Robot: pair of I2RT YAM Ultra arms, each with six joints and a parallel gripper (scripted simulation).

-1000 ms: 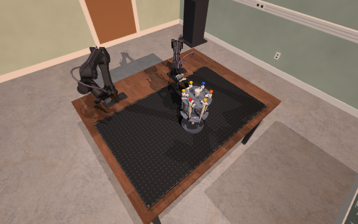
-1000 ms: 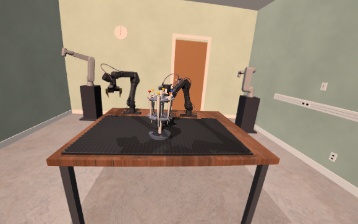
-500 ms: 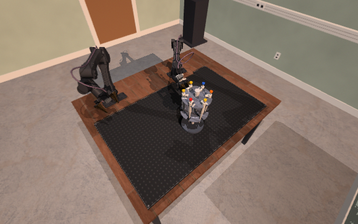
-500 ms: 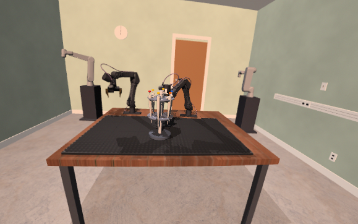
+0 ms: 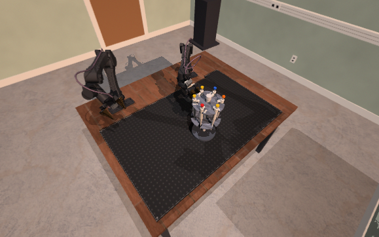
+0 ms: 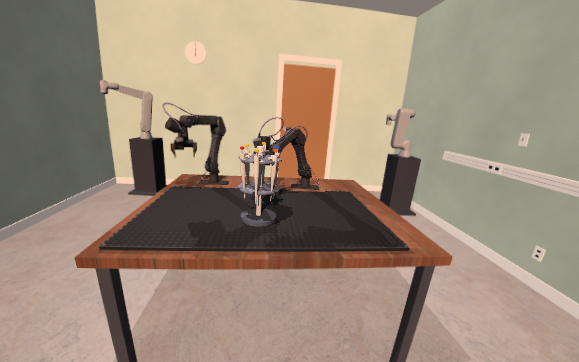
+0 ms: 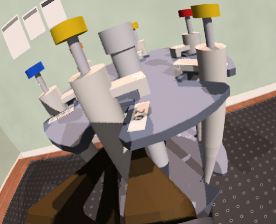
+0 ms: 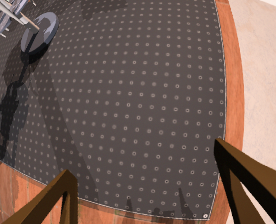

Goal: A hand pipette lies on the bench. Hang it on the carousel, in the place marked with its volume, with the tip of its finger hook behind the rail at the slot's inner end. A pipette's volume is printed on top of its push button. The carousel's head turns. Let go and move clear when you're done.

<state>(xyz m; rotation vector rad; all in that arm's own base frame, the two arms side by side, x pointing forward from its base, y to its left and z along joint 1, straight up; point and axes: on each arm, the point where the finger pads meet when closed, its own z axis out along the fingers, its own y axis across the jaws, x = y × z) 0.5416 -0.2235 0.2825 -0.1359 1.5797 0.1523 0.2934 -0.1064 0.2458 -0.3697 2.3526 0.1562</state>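
The pipette lies 2 cm below my left hand and 1 cm to the right of it.
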